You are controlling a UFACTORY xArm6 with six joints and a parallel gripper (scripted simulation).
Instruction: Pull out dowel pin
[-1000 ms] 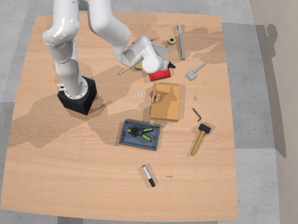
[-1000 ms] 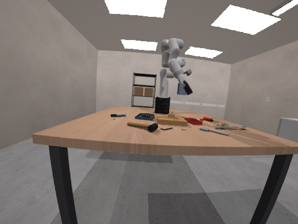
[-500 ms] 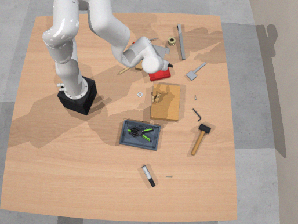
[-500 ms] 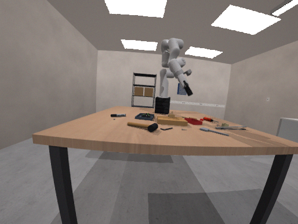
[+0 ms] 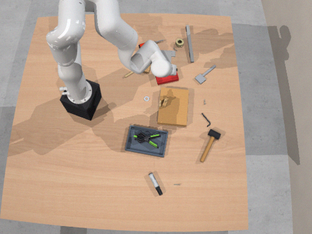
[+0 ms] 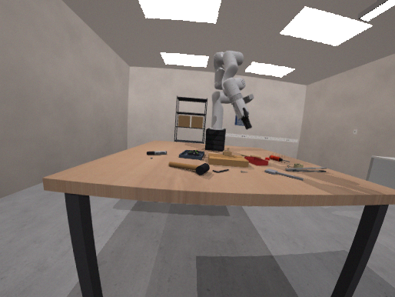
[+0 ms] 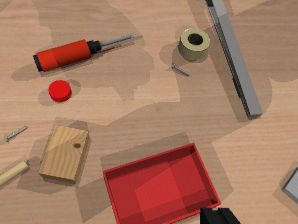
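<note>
Now: the dowel pin 160 mm below my hand, 100 mm to the right of it and 20 mm behind it. The rest, counted from my hand: small wooden block 180 mm below, 100 mm to the right, 20 mm behind; scraper 230 mm ahead, 210 mm below, 60 mm to the left; red tray 210 mm below, 70 mm to the left, 10 mm ahead.
</note>
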